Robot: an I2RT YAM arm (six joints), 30 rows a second.
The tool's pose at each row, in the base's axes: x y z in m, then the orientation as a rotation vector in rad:
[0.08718, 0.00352, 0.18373, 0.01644, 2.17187, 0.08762]
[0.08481, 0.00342, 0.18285, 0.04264, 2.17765, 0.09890]
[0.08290, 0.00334, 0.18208, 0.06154, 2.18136, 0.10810]
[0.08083, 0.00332, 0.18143, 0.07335, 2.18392, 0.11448]
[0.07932, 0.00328, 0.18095, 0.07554, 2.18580, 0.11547]
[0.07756, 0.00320, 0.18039, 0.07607, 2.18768, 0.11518]
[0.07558, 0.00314, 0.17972, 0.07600, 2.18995, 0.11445]
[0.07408, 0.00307, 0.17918, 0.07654, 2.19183, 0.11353]
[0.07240, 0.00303, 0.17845, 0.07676, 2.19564, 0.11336]
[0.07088, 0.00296, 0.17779, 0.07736, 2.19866, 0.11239]
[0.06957, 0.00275, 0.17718, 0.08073, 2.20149, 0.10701]
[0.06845, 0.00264, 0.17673, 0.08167, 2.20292, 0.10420]
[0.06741, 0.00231, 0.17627, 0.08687, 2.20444, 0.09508]
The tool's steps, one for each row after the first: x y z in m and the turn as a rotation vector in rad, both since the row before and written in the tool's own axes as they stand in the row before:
[0.00206, -0.00011, -0.00146, 0.00200, 0.00560, 0.02325]
[0.00172, -0.00013, -0.00113, 0.00066, 0.00377, 0.01714]
[0.00172, -0.00009, -0.00132, -0.00003, 0.00269, 0.01093]
[0.00126, -0.00011, -0.00096, 0.00022, 0.00190, 0.00197]
[0.00146, -0.00016, -0.00112, 0.00052, 0.00185, 0.00029]
[0.00168, -0.00016, -0.00123, 0.00063, 0.00222, -0.00030]
[0.00130, -0.00015, -0.00091, 0.00097, 0.00181, 0.00006]
[0.00156, -0.00014, -0.00094, 0.00043, 0.00379, 0.00012]
[0.00142, -0.00016, -0.00085, 0.00110, 0.00295, 0.00010]
[0.00124, -0.00029, -0.00071, 0.00527, 0.00247, 0.00047]
[0.00101, -0.00018, -0.00064, 0.00245, 0.00126, -0.00035]
[0.00095, -0.00040, -0.00058, 0.00855, 0.00096, 0.00042]

